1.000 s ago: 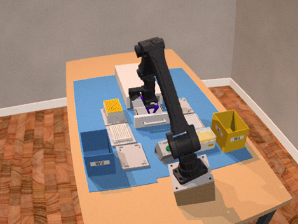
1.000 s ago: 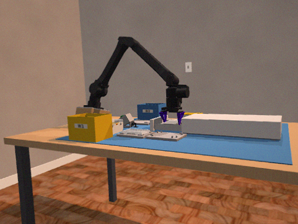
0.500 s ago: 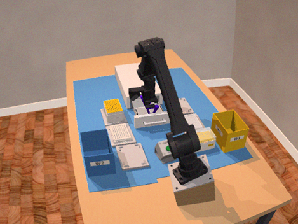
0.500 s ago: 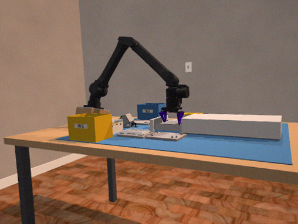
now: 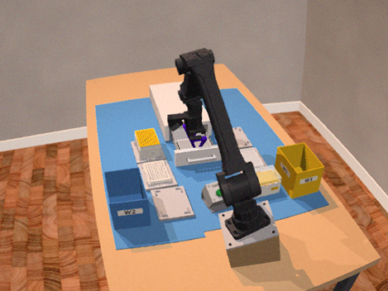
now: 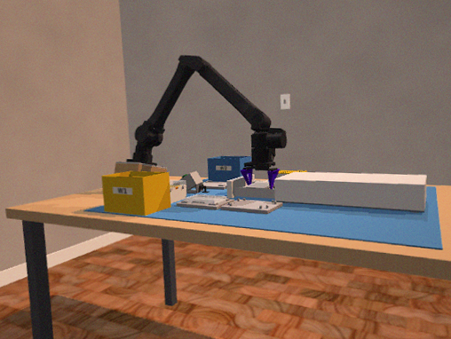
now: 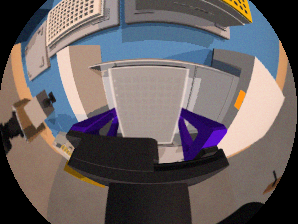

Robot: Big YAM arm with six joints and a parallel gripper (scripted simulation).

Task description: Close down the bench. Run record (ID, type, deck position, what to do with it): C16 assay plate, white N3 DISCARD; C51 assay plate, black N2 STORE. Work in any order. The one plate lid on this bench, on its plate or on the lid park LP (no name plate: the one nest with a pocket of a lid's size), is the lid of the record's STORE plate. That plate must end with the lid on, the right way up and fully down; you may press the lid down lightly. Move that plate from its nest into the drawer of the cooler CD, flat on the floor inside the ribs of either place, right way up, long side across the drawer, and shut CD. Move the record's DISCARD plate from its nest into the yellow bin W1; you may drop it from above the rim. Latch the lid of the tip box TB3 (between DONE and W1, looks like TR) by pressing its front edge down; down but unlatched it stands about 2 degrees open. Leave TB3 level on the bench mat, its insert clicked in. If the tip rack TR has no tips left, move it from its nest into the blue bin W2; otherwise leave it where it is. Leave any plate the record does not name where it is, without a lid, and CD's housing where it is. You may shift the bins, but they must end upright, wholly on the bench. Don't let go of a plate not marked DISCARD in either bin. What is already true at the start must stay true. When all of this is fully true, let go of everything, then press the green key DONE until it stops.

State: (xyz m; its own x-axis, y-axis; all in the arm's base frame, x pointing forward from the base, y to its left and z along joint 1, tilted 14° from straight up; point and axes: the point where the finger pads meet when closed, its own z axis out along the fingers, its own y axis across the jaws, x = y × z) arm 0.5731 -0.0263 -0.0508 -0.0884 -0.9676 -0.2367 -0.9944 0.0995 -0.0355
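My hand is right at the black plate. Round my hand: cooler CD (170 mm ahead, 20 mm to the right); then cooler drawer (30 mm ahead, 10 mm below); then plate lid (right at my hand).
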